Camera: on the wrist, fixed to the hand. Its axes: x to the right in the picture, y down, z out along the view.
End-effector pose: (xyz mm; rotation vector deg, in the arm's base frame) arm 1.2 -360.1 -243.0 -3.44 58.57 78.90
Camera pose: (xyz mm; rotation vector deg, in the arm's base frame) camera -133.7 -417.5 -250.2 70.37 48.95 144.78
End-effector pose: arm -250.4 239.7 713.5 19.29 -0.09 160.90
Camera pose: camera -285.6 150.6 602.4 -29.81 5.23 -105.26
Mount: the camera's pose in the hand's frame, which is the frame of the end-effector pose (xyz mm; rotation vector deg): -20.4 91.6 -112.8 8.24 -16.82 88.21
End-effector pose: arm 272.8 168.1 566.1 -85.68 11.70 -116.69
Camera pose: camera 208.1 80.4 467.9 -52.60 43.84 -32.71
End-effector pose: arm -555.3 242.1 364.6 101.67 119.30 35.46
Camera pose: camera -533.2 221.3 508.2 174.99 13.58 24.81
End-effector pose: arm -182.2 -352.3 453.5 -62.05 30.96 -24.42
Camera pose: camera -260.7 -383.0 333.4 -19.45 50.86 57.81
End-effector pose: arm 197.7 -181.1 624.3 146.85 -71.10 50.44
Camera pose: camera 69.0 -183.3 694.7 -56.22 136.49 -27.54
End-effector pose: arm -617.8 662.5 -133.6 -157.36 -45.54 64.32
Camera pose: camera -514.4 587.7 -61.3 121.34 -72.77 -66.60
